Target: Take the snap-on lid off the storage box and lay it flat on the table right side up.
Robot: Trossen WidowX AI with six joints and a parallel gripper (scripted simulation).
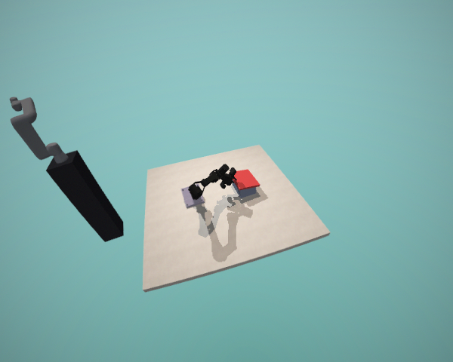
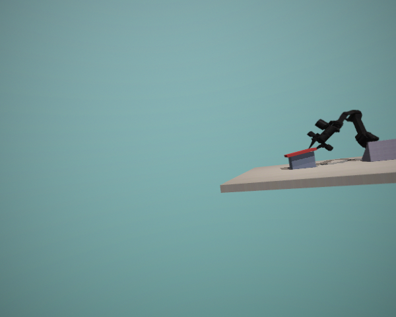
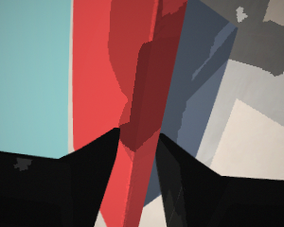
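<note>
The red lid lies 8 cm ahead of my gripper tip and 1 cm below it. From my gripper tip the other things lie so: storage box (7 cm ahead, 7 cm below).
</note>
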